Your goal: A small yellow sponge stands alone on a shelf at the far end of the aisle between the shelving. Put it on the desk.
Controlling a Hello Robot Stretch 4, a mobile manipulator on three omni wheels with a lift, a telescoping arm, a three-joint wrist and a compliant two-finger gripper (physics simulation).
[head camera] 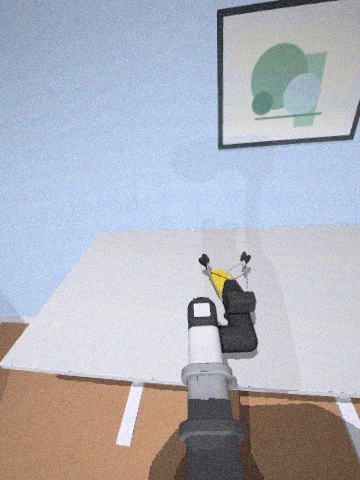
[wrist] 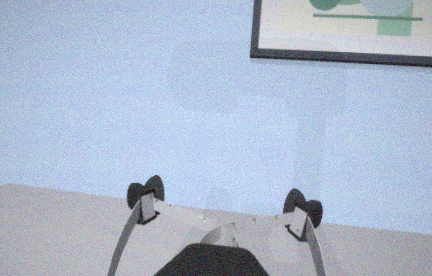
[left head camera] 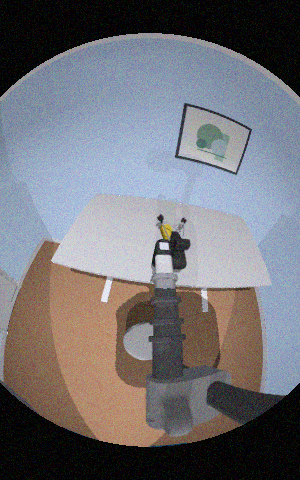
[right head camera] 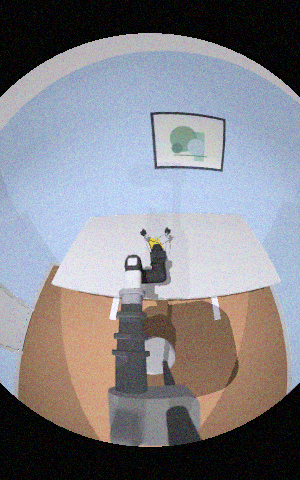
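Seen in the pictures: gripper, fingertip midpoint: [head camera: 223, 255] [wrist: 223, 197] [left head camera: 171, 216] [right head camera: 154, 228]; robot's base, origin of the base link: [left head camera: 143, 339] [right head camera: 153, 354].
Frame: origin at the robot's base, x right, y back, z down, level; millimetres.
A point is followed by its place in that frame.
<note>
The yellow sponge [head camera: 220, 276] @[x 80, y -679, z -967 mm] [left head camera: 166, 231] @[x 78, y -652, z -966 mm] [right head camera: 154, 243] @[x 82, y -664, z -966 mm] shows in the head views on the pale desk [head camera: 125, 300] @[x -278, y -629, z -922 mm] [left head camera: 110, 235] @[x -268, y -629, z -923 mm] [right head camera: 105, 250] @[x -252, y -675, z -923 mm] [wrist: 50, 225] @[x -238, y -904, z -923 mm]. It lies behind the fingertips, under the spread fingers and the front of the gripper body, which hide part of it. My gripper [head camera: 224, 259] @[x 89, y -675, z -1070 mm] [left head camera: 172, 219] @[x 89, y -675, z -1070 mm] [right head camera: 155, 232] @[x 89, y -675, z -1070 mm] [wrist: 223, 197] @[x 89, y -675, z -1070 mm] is open, with its fingertips wide apart and no sponge between them. The sponge does not show in the wrist view. How far the gripper is above the sponge is hard to tell.
A blue wall stands behind the desk, with a framed picture [head camera: 285, 75] @[x 372, y -1078, z -1564 mm] [left head camera: 214, 139] @[x 392, y -1077, z -1543 mm] [right head camera: 188, 142] @[x 386, y -1077, z -1527 mm] [wrist: 340, 57] @[x 347, y -1080, z -1328 mm] at the upper right. My arm [head camera: 207, 390] @[x -1, y -227, z -1185 mm] [left head camera: 167, 340] @[x -6, y -75, z -1202 mm] [right head camera: 131, 345] @[x 8, y -100, z -1191 mm] reaches over the desk's front edge. White desk legs [head camera: 130, 415] [left head camera: 107, 290] show below it.
</note>
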